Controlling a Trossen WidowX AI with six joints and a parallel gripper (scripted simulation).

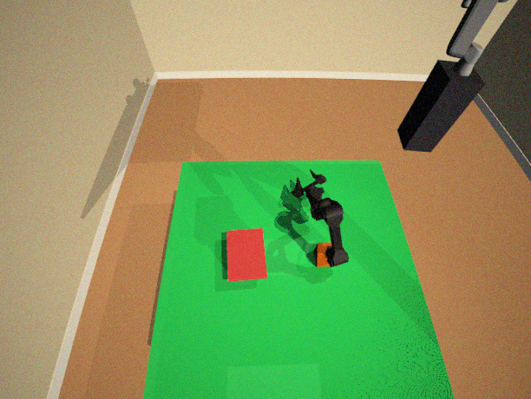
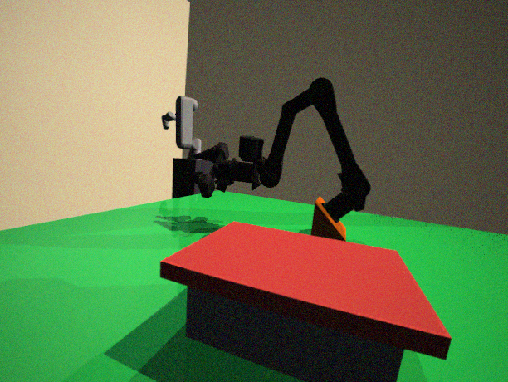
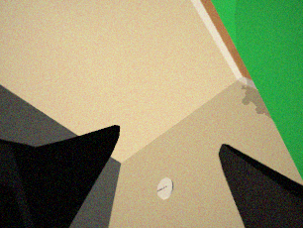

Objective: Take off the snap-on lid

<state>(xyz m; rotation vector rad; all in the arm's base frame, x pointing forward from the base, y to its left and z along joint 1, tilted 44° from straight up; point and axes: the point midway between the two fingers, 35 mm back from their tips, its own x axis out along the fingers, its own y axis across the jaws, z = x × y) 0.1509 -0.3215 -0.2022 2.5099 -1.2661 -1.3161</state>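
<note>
Now: the red lid 28 cm ahead of my gripper tip, 45 cm to the left of it and 7 cm below it. Also, from my gripper tip: storage box (28 cm ahead, 45 cm to the left, 12 cm below).
</note>
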